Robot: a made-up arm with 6 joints.
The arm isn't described. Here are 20 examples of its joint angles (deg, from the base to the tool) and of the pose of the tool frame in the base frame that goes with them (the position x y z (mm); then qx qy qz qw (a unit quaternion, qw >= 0)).
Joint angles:
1: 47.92 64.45 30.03 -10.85 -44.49 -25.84
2: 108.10 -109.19 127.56 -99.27 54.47 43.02
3: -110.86 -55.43 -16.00 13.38 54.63 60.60
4: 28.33 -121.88 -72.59 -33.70 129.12 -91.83
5: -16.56 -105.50 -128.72 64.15 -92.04 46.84
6: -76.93 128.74 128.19 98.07 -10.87 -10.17
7: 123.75 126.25 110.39 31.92 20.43 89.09
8: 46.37 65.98 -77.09 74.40 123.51 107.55
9: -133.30 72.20 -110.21 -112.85 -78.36 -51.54
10: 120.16 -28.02 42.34 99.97 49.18 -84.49
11: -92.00 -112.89 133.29 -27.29 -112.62 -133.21
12: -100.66 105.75 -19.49 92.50 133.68 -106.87
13: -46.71 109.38 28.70 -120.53 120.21 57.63
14: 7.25 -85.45 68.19 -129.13 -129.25 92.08
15: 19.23 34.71 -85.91 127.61 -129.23 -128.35
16: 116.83 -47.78 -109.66 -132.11 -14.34 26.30
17: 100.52 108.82 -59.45 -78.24 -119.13 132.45
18: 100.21 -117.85 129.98 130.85 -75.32 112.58
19: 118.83 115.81 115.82 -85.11 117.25 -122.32
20: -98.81 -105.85 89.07 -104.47 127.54 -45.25
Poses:
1: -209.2 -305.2 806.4 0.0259 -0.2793 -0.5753 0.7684
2: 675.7 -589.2 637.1 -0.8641 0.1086 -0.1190 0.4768
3: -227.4 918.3 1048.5 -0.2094 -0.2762 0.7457 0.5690
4: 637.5 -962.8 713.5 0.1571 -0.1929 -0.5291 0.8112
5: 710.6 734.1 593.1 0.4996 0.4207 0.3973 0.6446
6: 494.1 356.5 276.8 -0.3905 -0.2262 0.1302 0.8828
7: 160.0 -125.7 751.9 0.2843 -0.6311 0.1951 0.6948
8: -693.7 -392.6 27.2 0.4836 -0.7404 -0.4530 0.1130
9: -260.2 -733.7 209.2 -0.4512 0.8922 -0.0063 0.0169
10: 597.7 -359.7 1160.2 0.8257 -0.2470 -0.0515 0.5046
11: 481.3 936.8 688.0 -0.2789 -0.1586 0.2985 0.8989
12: 880.7 -398.0 56.6 0.2852 0.0059 -0.1444 0.9475
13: -884.1 -163.1 248.2 0.0243 -0.0929 0.9938 0.0556
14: -50.4 -453.5 399.3 -0.1753 0.9175 -0.2097 0.2891
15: 268.3 403.8 366.0 0.3775 0.2132 0.1849 0.8819
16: 503.1 496.6 822.6 -0.8540 -0.2855 0.0938 0.4246
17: 659.1 34.0 139.7 -0.5760 0.1057 -0.0759 0.8070
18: -684.4 -828.1 577.9 -0.0904 0.6808 -0.7113 0.1497
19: 263.5 -575.7 290.6 -0.7648 0.5997 -0.2328 0.0365
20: -578.4 -94.3 648.0 -0.1479 0.3398 -0.8575 0.3569
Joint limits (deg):
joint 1: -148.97..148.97
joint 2: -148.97..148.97
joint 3: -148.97..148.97
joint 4: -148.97..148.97
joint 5: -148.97..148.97
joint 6: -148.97..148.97
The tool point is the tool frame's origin. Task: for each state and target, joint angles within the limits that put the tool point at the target. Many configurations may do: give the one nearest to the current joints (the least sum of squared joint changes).
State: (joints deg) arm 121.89 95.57 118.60 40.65 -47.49 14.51
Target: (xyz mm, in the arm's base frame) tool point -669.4 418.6 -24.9
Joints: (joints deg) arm 83.58 111.43 121.30 46.95 -92.49 17.97
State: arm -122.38 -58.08 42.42 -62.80 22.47 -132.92
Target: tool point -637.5 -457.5 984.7
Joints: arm -148.97 -27.83 96.31 -39.72 59.53 -133.59
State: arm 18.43 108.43 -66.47 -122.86 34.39 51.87
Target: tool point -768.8 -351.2 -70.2
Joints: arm 52.00 92.16 -55.79 -130.73 40.15 50.83
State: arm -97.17 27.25 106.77 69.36 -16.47 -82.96
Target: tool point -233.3 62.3 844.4
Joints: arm -114.49 58.48 87.11 28.45 5.45 -81.71
